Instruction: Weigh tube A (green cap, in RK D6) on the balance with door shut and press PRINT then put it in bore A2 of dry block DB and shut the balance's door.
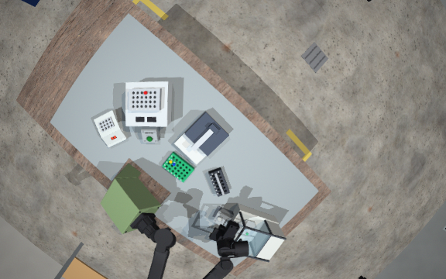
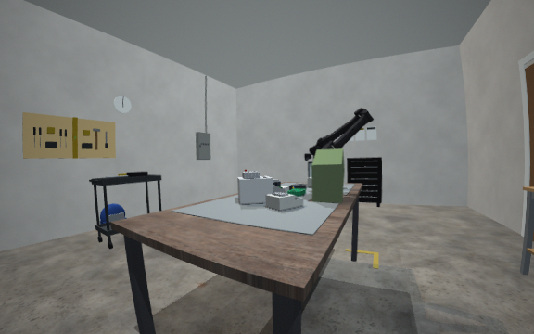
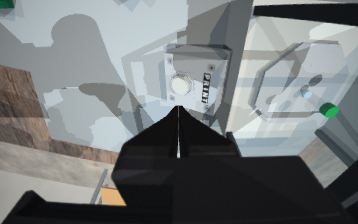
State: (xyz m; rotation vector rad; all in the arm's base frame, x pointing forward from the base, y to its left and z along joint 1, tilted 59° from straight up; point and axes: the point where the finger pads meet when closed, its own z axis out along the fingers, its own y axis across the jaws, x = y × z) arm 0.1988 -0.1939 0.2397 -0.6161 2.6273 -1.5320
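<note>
Now: hand 70 mm above the white print key. From my hand the other things lie so: sliding door: 110 mm to the right, 70 mm above, 40 mm ahead; then green-capped tube: 140 mm to the right, 50 mm ahead, 30 mm below; then balance pan: 140 mm to the right, 60 mm below, 50 mm ahead.
</note>
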